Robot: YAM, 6 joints.
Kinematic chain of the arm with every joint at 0, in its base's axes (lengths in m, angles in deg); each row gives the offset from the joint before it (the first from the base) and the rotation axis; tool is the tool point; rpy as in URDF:
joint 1: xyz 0 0 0.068 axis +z
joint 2: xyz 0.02 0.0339 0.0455 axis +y
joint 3: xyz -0.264 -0.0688 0 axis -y
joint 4: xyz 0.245 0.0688 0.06 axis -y
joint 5: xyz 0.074 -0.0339 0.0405 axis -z
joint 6: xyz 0.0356 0 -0.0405 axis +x
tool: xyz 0 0 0 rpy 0 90 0
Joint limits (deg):
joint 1: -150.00..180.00
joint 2: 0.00..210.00
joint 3: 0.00..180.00
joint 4: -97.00..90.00
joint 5: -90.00..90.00
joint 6: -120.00..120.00
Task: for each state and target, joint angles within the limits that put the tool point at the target. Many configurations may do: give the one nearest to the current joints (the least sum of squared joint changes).
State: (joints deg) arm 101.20 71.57 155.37 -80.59 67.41 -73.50
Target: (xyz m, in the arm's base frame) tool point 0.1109 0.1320 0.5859
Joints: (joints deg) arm 61.11 88.39 147.06 -80.34 69.34 -73.50
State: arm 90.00 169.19 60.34 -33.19 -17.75 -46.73
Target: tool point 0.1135 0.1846 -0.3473
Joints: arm 56.69 204.41 100.82 -10.56 -10.57 -46.73
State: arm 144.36 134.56 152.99 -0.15 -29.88 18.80
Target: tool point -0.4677 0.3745 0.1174
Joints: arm 139.59 156.49 132.27 -7.83 -30.37 18.80
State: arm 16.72 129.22 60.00 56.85 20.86 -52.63
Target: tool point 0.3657 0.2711 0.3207
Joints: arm 37.99 112.64 79.13 60.41 18.70 -52.63
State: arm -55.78 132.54 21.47 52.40 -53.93 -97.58
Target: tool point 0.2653 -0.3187 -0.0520
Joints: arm -53.84 151.29 65.94 52.71 -47.22 -97.58
